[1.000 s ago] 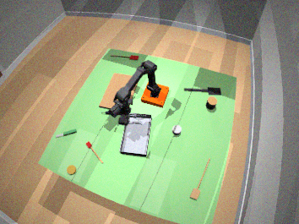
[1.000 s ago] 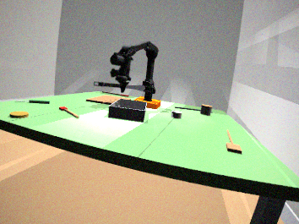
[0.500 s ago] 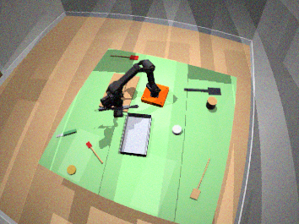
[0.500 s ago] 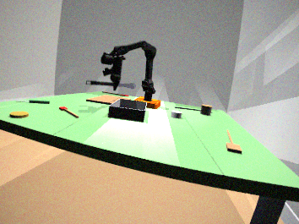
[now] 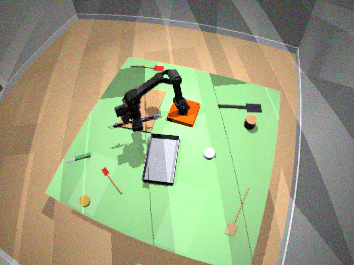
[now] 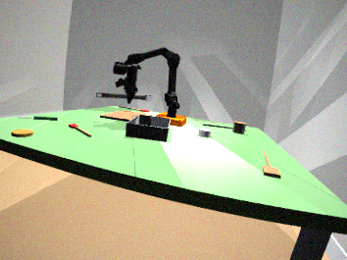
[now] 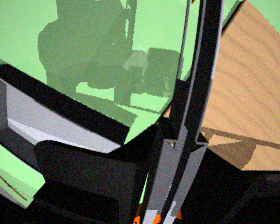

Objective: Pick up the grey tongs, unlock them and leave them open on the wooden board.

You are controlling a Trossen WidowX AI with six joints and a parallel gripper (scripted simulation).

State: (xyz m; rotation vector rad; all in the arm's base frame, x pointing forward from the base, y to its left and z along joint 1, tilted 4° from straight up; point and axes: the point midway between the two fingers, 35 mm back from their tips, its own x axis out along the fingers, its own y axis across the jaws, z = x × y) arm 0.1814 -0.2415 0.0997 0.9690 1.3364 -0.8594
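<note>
The wooden board lies 200 mm behind my gripper tip, 50 mm to the right of it and 100 mm below it. The rest, counted from my gripper tip: white puck: 80 mm ahead, 440 mm to the left, 90 mm below; grey roasting tin: 160 mm ahead, 170 mm to the left, 80 mm below; yellow disc: 520 mm ahead, 230 mm to the right, 100 mm below.
</note>
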